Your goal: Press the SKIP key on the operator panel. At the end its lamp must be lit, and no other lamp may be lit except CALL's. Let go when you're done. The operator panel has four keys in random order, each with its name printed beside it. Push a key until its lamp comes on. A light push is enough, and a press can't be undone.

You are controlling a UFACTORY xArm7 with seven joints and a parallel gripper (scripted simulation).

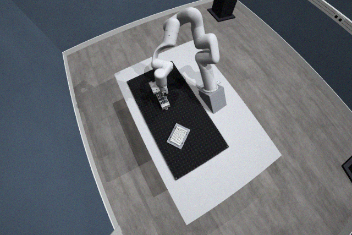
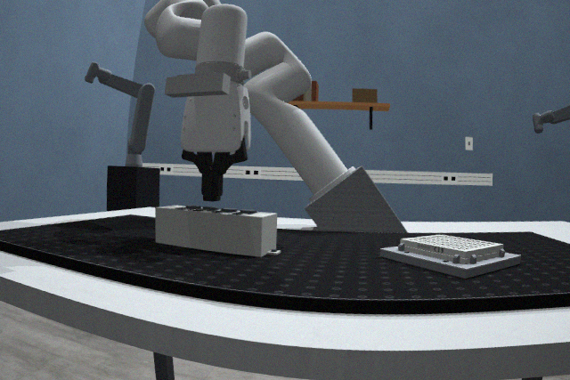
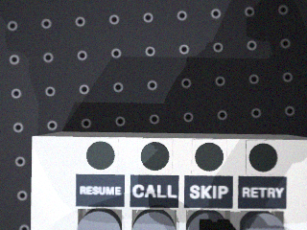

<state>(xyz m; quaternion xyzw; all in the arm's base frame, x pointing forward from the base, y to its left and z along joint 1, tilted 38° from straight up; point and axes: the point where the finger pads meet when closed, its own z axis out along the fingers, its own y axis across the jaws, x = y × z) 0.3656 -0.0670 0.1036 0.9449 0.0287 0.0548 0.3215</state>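
Now: the operator panel 1 cm ahead of my hand, 2 cm to the left of it and 5 cm below it.
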